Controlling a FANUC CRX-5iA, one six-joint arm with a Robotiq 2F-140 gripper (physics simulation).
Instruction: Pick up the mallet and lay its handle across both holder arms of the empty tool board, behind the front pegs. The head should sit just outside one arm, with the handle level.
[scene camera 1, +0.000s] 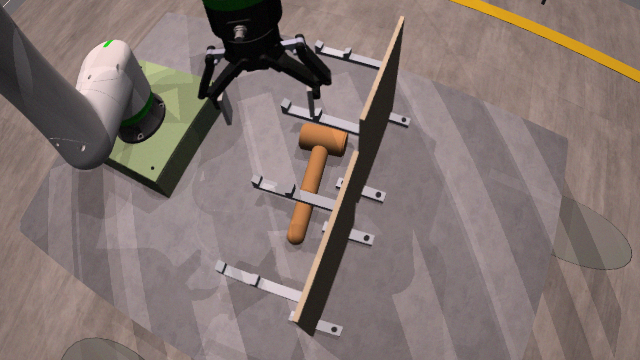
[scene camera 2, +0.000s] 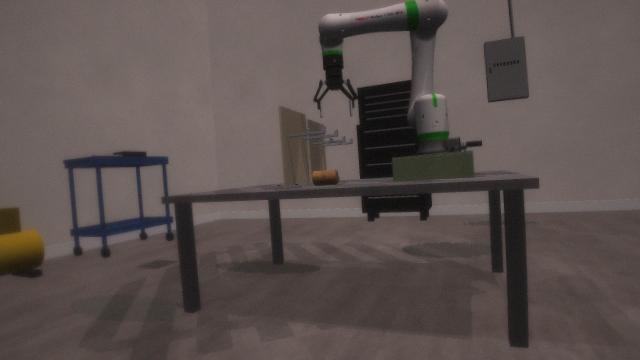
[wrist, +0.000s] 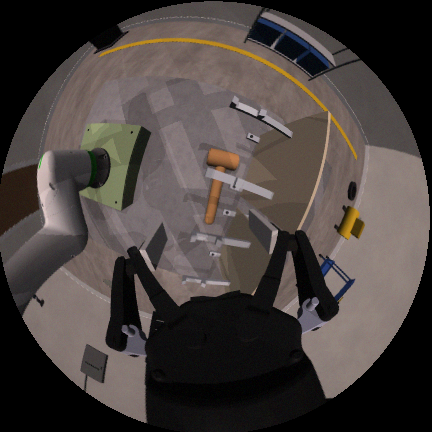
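The orange mallet (scene camera 1: 322, 140) (scene camera 2: 325, 177) (wrist: 223, 159) lies flat on the table, beside the boards and below their arms. Its handle passes under one arm (scene camera 1: 320, 200) of the near board (scene camera 1: 327, 260), as seen in scene view 1. The far board (scene camera 1: 382, 95) (wrist: 295, 155) stands upright beyond the mallet head, with one arm (scene camera 1: 337, 122) (wrist: 255, 189) close to the head in that view. Both boards carry two pale arms with pegs, and no tool rests on them. My gripper (scene camera 1: 268, 106) (scene camera 2: 336, 110) (wrist: 206, 224) is open and empty, pointing down, above arm height and well above the mallet.
The green robot base block (scene camera 1: 185, 145) (scene camera 2: 432, 166) (wrist: 117, 160) stands on the table (scene camera 2: 350, 189), opposite the boards. Other arms (scene camera 1: 280, 289) (scene camera 1: 365, 60) stick out at the boards' outer ends. A blue cart (scene camera 2: 117, 161) and dark tool cabinet (scene camera 2: 385, 135) stand away from the table.
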